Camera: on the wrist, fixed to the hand. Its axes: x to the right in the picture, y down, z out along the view.
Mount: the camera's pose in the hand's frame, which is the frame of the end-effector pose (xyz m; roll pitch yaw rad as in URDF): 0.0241 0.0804 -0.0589 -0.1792 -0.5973 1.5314
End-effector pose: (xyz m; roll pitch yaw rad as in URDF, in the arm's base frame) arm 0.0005 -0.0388 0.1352 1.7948 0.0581 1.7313
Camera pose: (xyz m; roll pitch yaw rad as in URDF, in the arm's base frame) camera -0.0433 -0.0161 0.2251 2.8310 -0.7445 0.2586
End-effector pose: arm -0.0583 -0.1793 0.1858 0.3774 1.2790 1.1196
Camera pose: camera -0.1526 -0.1527 0.1555 1.2037 -0.2083 1.7300
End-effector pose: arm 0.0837 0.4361 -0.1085 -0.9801 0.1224 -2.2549
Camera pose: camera 0.0731 0.4296 -0.2103 -0.0825 0.3835 -0.6699
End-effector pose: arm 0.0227 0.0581 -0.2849 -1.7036 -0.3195 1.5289
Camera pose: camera 0.0936 0.1006 -0.3456 -0.8776 0.9936 2.4921
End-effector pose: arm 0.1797 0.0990 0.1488 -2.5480 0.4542 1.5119
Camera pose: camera 0.2805 0.1164 0.1417 2.0499 1.0132 -0.8546
